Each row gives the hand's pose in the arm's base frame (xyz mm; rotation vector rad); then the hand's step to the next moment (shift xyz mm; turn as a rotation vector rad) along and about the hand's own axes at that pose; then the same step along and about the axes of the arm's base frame.
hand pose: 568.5 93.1 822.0 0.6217 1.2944 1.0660
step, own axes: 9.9 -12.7 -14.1 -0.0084 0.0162 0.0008
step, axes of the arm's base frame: -10.7 0.8 -18.5 -0.0031 -0.0005 0.0180
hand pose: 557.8 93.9 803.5 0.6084 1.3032 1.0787
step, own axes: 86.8 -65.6 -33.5 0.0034 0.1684 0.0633
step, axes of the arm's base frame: -20.7 42.6 -103.5 0.0123 0.0864 0.1574
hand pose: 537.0 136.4 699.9 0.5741 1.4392 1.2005
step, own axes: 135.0 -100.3 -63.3 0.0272 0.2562 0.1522
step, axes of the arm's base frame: -66.9 57.9 -156.4 0.0648 0.1700 0.2376
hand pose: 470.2 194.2 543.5 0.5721 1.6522 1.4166
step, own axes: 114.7 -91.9 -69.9 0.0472 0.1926 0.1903
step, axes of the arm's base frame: -101.1 29.3 -124.1 0.0978 0.1911 0.1716
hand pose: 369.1 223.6 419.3 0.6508 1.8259 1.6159
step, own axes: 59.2 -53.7 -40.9 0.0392 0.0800 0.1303
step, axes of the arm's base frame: -68.8 6.5 -57.4 0.0639 0.1287 0.0653
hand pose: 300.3 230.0 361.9 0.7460 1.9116 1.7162
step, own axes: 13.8 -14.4 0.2 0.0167 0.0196 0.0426
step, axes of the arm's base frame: -11.4 8.3 -14.1 0.0174 0.0442 0.0149
